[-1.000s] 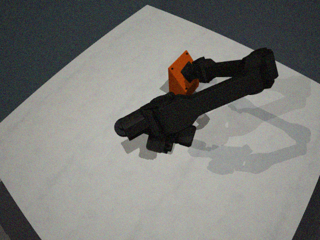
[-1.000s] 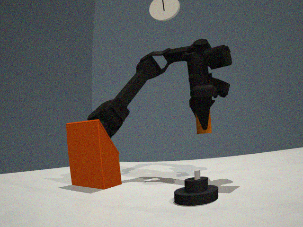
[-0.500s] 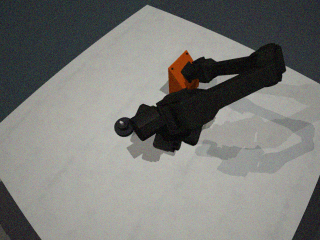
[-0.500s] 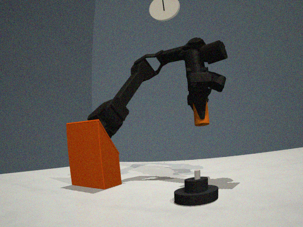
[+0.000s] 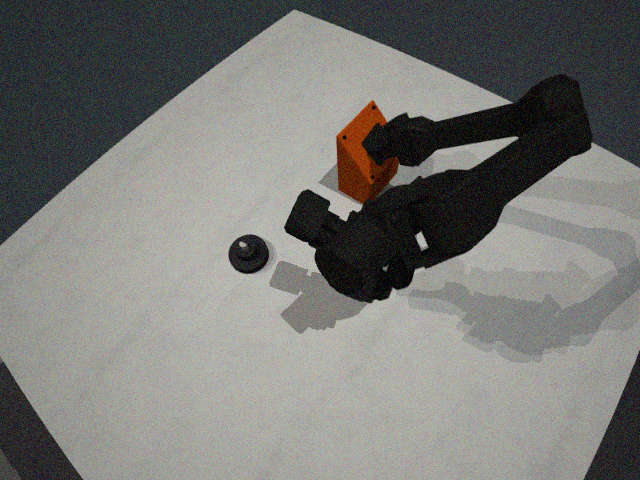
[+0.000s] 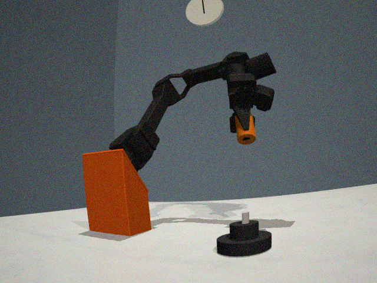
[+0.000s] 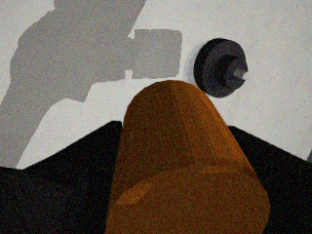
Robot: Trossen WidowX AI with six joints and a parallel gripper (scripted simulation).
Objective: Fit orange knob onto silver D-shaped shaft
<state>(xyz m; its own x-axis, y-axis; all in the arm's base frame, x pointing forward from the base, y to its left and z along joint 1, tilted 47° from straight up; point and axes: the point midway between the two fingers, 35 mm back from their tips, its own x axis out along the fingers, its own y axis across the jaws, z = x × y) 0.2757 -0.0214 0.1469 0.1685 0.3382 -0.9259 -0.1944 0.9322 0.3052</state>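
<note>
Right now the orange knob is 30 mm above my gripper tip and 20 mm to the left of it. Also, from my gripper tip: round dark pedestal (200 mm to the right, 160 mm below, 30 mm ahead).
</note>
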